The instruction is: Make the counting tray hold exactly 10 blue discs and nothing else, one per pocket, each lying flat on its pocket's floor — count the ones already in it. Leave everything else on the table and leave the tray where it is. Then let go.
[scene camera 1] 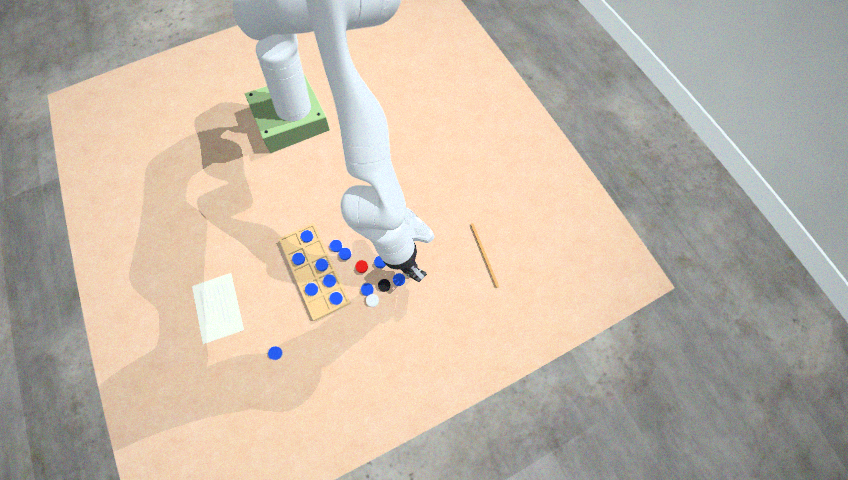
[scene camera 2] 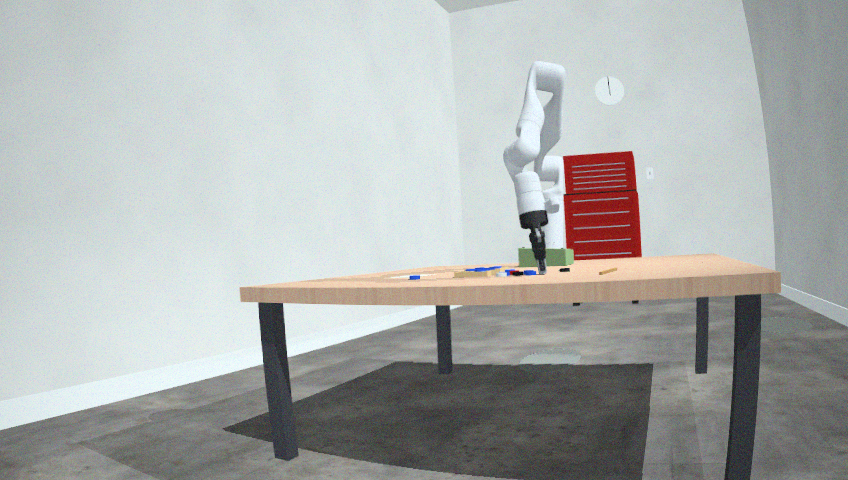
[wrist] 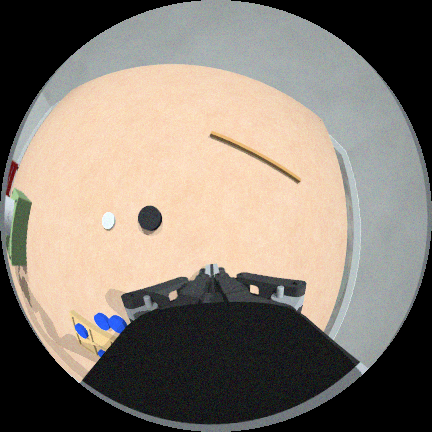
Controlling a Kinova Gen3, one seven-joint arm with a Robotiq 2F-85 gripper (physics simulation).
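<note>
The tan counting tray (scene camera 1: 289, 244) (scene camera 2: 468, 274) (wrist: 101, 336) holds several blue discs, one per filled pocket; several pockets are empty. Two loose blue discs (scene camera 1: 335, 245) (scene camera 1: 344, 253) lie close beside it. Other blue discs (scene camera 1: 367, 289) (scene camera 1: 379, 261) lie between tray and gripper, the second partly hidden by the arm. One more blue disc (scene camera 1: 274, 353) (scene camera 2: 414, 277) lies apart near the front. My gripper (scene camera 1: 420, 275) (scene camera 2: 542, 271) (wrist: 211, 271) is shut and empty, low over the table, just right of a blue disc (scene camera 1: 398, 279) (scene camera 2: 529, 273) in scene camera 1.
A red disc (scene camera 1: 361, 266), a black disc (scene camera 1: 384, 285) and a white disc (scene camera 1: 371, 300) lie among the loose blue ones. Another black round piece (wrist: 150, 218) and a white one (wrist: 108, 220) lie beyond the gripper. A wooden stick (scene camera 1: 484, 255) (wrist: 255, 154) and paper (scene camera 1: 218, 308) also lie there.
</note>
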